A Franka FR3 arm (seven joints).
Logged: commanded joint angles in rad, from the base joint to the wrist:
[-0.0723 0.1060 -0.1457 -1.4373 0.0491 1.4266 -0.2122]
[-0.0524 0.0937 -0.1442 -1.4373 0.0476 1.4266 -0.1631]
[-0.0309 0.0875 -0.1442 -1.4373 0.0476 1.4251 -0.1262]
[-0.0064 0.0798 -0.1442 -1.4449 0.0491 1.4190 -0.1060]
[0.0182 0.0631 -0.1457 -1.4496 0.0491 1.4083 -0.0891]
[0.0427 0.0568 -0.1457 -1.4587 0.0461 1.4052 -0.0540]
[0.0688 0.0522 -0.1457 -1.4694 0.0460 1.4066 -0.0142]
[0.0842 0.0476 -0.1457 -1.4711 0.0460 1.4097 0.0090]
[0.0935 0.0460 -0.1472 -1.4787 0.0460 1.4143 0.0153]
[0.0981 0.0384 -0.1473 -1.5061 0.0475 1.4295 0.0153]
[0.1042 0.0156 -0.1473 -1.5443 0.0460 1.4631 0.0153]
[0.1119 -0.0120 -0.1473 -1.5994 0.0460 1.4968 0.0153]
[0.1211 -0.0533 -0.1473 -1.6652 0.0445 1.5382 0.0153]
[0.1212 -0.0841 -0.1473 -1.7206 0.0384 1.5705 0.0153]
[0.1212 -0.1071 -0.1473 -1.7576 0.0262 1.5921 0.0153]
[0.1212 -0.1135 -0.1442 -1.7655 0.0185 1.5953 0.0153]
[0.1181 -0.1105 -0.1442 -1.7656 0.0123 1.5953 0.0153]
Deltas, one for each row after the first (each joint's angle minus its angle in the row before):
[0.0199 -0.0123 0.0015 0.0000 -0.0015 0.0000 0.0491]
[0.0215 -0.0062 0.0000 0.0000 0.0000 -0.0015 0.0369]
[0.0245 -0.0077 0.0000 -0.0076 0.0015 -0.0061 0.0202]
[0.0246 -0.0167 -0.0015 -0.0047 0.0000 -0.0107 0.0169]
[0.0245 -0.0063 0.0000 -0.0091 -0.0030 -0.0031 0.0351]
[0.0261 -0.0046 0.0000 -0.0107 -0.0001 0.0014 0.0398]
[0.0154 -0.0046 0.0000 -0.0017 0.0000 0.0031 0.0232]
[0.0093 -0.0016 -0.0015 -0.0076 0.0000 0.0046 0.0063]
[0.0046 -0.0076 -0.0001 -0.0274 0.0015 0.0152 0.0000]
[0.0061 -0.0228 0.0000 -0.0382 -0.0015 0.0336 0.0000]
[0.0077 -0.0276 0.0000 -0.0551 0.0000 0.0337 0.0000]
[0.0092 -0.0413 0.0000 -0.0658 -0.0015 0.0414 0.0000]
[0.0001 -0.0308 0.0000 -0.0554 -0.0061 0.0323 0.0000]
[0.0000 -0.0230 0.0000 -0.0370 -0.0122 0.0216 0.0000]
[0.0000 -0.0064 0.0031 -0.0079 -0.0077 0.0032 0.0000]
[-0.0031 0.0030 0.0000 -0.0001 -0.0062 0.0000 0.0000]

